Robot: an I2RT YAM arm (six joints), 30 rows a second.
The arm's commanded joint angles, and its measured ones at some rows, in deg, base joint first. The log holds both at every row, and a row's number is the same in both.
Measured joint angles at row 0:
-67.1 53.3 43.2 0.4 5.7 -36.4
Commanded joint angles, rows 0 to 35:
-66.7 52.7 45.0 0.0 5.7 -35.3
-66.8 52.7 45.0 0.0 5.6 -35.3
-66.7 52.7 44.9 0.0 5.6 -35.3
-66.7 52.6 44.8 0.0 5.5 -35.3
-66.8 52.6 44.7 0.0 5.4 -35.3
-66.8 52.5 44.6 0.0 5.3 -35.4
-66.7 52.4 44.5 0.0 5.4 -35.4
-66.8 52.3 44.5 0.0 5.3 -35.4
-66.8 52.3 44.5 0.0 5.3 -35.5
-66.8 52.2 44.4 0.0 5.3 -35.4
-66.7 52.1 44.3 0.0 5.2 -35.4
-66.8 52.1 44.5 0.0 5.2 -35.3
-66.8 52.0 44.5 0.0 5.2 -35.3
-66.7 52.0 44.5 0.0 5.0 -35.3
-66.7 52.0 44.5 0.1 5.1 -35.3
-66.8 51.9 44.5 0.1 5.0 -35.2
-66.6 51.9 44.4 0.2 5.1 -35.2
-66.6 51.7 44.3 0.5 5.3 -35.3
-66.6 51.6 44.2 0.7 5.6 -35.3
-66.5 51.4 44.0 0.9 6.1 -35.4
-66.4 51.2 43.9 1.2 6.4 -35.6
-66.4 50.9 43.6 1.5 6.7 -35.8
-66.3 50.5 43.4 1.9 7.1 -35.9
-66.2 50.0 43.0 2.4 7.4 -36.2
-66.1 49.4 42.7 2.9 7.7 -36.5
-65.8 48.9 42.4 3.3 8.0 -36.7
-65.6 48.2 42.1 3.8 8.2 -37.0
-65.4 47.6 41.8 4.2 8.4 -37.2
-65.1 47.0 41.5 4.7 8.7 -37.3
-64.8 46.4 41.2 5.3 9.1 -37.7
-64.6 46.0 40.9 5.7 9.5 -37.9
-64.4 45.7 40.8 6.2 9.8 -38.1
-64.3 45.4 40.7 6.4 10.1 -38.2
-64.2 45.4 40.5 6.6 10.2 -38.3
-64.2 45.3 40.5 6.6 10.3 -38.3
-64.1 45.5 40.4 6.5 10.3 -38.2
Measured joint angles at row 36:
-65.7 47.2 39.6 -1.2 11.8 -37.8
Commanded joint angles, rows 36 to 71:
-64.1 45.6 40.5 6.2 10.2 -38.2
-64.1 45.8 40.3 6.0 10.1 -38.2
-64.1 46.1 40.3 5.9 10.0 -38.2
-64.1 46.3 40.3 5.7 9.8 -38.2
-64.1 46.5 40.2 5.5 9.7 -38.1
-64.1 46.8 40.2 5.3 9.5 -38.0
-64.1 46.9 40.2 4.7 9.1 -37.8
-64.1 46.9 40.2 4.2 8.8 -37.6
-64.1 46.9 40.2 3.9 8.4 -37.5
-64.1 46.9 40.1 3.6 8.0 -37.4
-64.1 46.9 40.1 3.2 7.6 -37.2
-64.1 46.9 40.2 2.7 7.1 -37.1
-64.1 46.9 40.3 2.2 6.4 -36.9
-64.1 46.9 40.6 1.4 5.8 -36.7
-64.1 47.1 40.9 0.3 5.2 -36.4
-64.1 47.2 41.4 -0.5 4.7 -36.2
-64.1 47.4 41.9 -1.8 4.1 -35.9
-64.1 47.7 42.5 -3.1 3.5 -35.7
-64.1 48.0 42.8 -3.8 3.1 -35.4
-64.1 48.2 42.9 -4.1 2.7 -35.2
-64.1 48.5 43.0 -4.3 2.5 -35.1
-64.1 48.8 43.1 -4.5 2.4 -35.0
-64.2 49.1 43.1 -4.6 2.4 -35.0
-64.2 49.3 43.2 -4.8 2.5 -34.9
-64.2 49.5 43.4 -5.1 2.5 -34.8
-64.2 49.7 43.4 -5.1 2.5 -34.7
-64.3 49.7 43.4 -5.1 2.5 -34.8
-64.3 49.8 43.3 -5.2 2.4 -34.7
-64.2 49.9 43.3 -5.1 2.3 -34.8
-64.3 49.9 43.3 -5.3 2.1 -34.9
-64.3 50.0 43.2 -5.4 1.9 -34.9
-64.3 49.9 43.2 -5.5 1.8 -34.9
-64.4 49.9 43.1 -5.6 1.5 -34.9
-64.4 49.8 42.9 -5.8 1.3 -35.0
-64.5 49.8 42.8 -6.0 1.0 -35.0
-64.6 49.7 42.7 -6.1 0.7 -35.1
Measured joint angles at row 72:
-64.5 49.9 41.8 -5.6 2.0 -36.0
